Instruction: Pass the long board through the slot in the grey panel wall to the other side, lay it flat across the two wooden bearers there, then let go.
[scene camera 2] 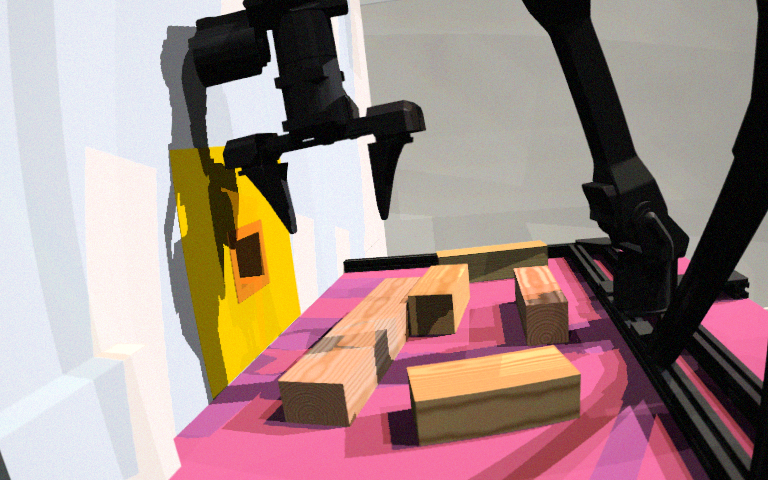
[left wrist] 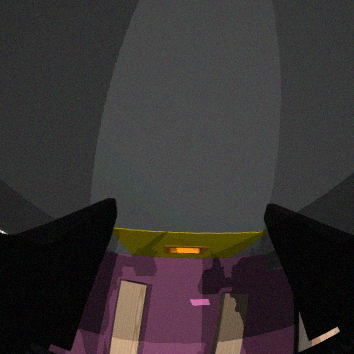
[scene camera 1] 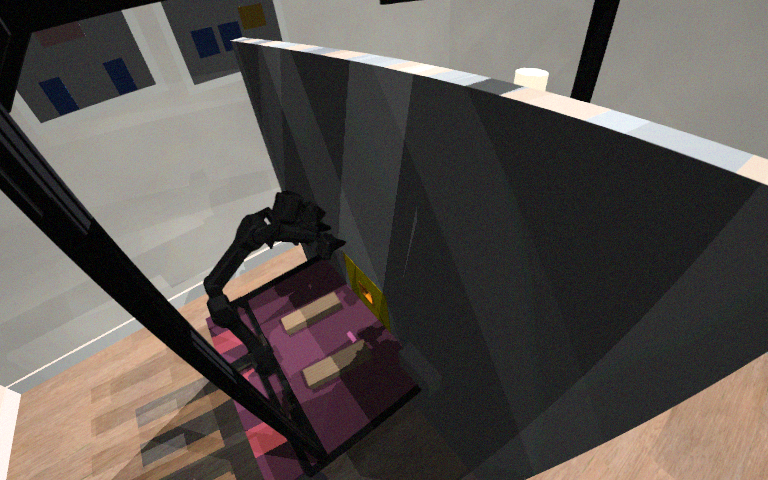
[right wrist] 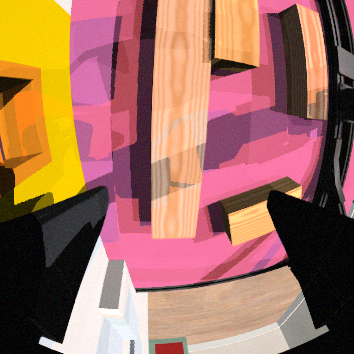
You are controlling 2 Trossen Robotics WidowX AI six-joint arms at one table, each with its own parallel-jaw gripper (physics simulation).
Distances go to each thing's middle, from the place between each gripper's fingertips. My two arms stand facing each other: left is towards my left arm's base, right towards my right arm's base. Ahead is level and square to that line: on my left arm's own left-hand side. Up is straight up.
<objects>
The orange-framed slot (scene camera 2: 246, 244) lies 50 mm ahead of my right hand, 150 mm to the left of it and 40 mm below it. Round my right hand: grey block (scene camera 2: 109, 410) 270 mm behind, 160 mm to the left, 100 mm below.
Right now the orange-framed slot is 2 cm behind my left hand, 7 cm to the right of it and 31 cm below it. From my left hand the other things lie so: grey block: 34 cm behind, 6 cm to the right, 37 cm below.
</objects>
